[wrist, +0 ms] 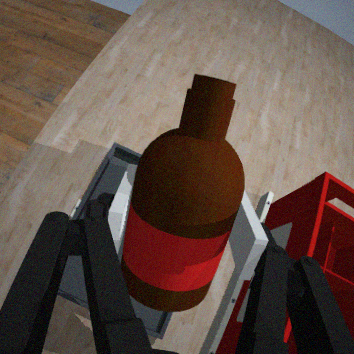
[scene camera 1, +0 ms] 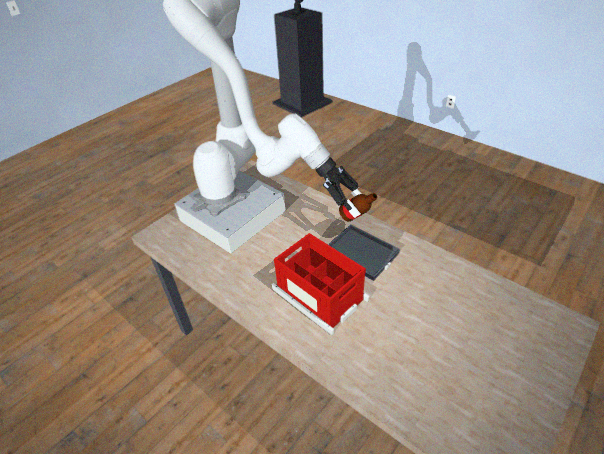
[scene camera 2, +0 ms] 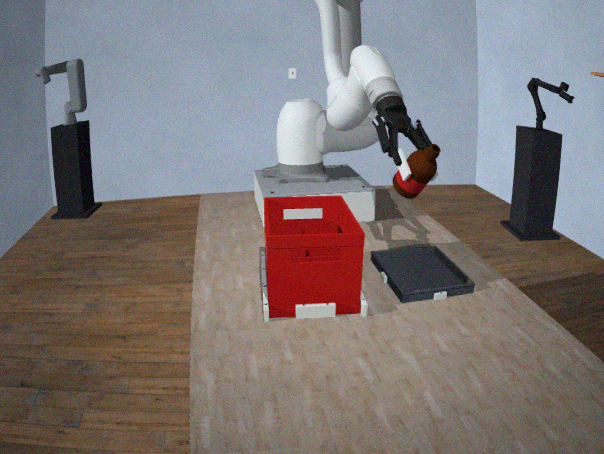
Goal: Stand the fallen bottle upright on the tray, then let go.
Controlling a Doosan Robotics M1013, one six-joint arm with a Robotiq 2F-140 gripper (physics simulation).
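Frame: origin at the arm's base, x ahead, y left, z up, level; metres.
Where they show: gripper, between the fingertips: [scene camera 1: 361,210] [scene camera 2: 421,177]; arm's base, origin of its link: [scene camera 1: 219,198] [scene camera 2: 300,176].
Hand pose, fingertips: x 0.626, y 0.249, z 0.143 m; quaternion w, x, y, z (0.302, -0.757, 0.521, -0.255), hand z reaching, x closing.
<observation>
Each offset is from my fingertips to the top centre of the thing. Level surfaces: height alone.
The brown bottle [scene camera 1: 365,203] [scene camera 2: 423,165] [wrist: 190,185] with a red label is held in the air, tilted, its neck pointing up and away from the arm. My gripper [scene camera 1: 353,202] [scene camera 2: 416,167] [wrist: 182,192] is shut on the bottle around its label, one white pad on each side. The dark grey tray {0.003 m back, 0.019 m left, 0.223 m down} [scene camera 1: 392,256] [scene camera 2: 435,294] [wrist: 90,192] lies flat on the table, below the bottle and apart from it. In the wrist view the bottle and the fingers hide part of the tray.
A red crate {0.033 m ahead, 0.260 m right, 0.073 m down} [scene camera 1: 345,305] [scene camera 2: 315,280] [wrist: 295,205] with compartments stands beside the tray, in white holders on the table {0.248 m down} [scene camera 1: 450,350] [scene camera 2: 300,390] [wrist: 200,40]. The arm's grey base block [scene camera 1: 205,227] [scene camera 2: 350,200] is at the table's far end.
</observation>
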